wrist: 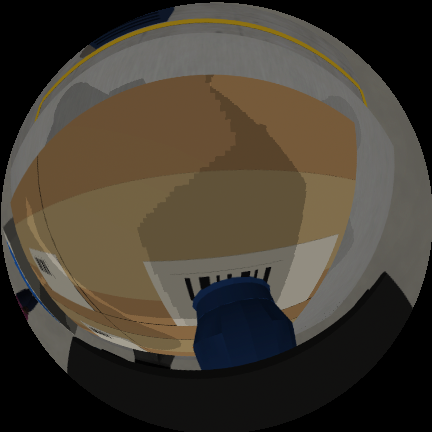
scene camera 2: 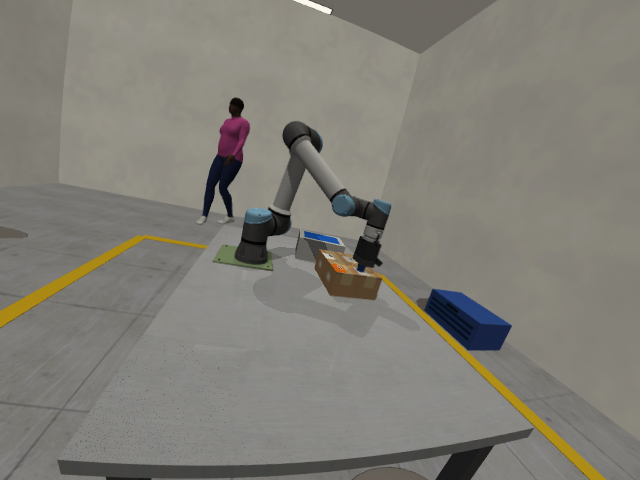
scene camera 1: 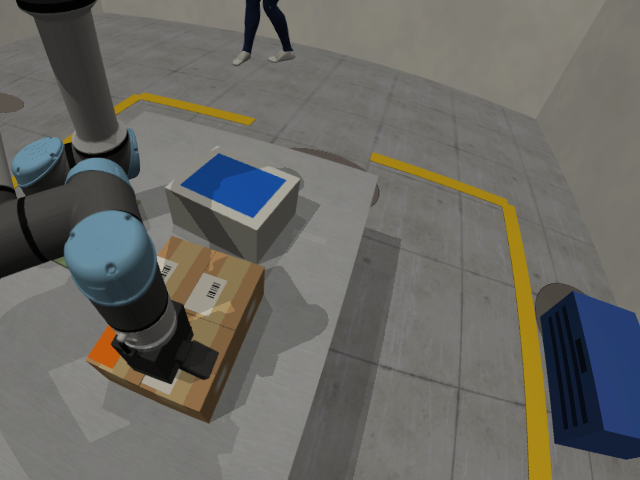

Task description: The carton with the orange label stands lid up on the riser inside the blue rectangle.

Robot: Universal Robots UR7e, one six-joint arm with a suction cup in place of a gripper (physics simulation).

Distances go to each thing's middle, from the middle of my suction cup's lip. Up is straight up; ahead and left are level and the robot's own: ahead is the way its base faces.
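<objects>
My suction cup, measured from the grey riser with blue rectangle (scene camera 1: 241, 205), is 42 cm to the right of it, 5 cm past it and 5 cm above it.
</objects>
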